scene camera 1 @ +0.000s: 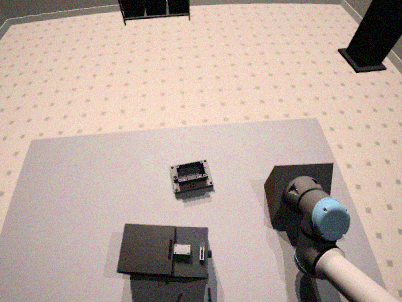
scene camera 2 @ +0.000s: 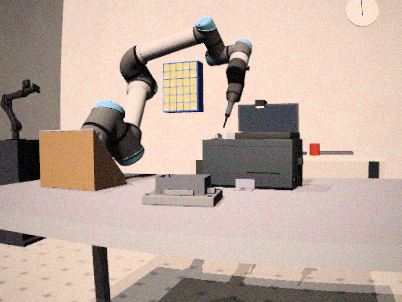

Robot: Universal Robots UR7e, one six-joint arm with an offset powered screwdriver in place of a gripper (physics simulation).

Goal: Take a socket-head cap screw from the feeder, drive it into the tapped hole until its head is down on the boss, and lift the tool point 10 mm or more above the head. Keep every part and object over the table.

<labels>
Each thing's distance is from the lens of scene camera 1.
dark screw feeder [scene camera 1: 183, 266]: 0.78 m
</labels>
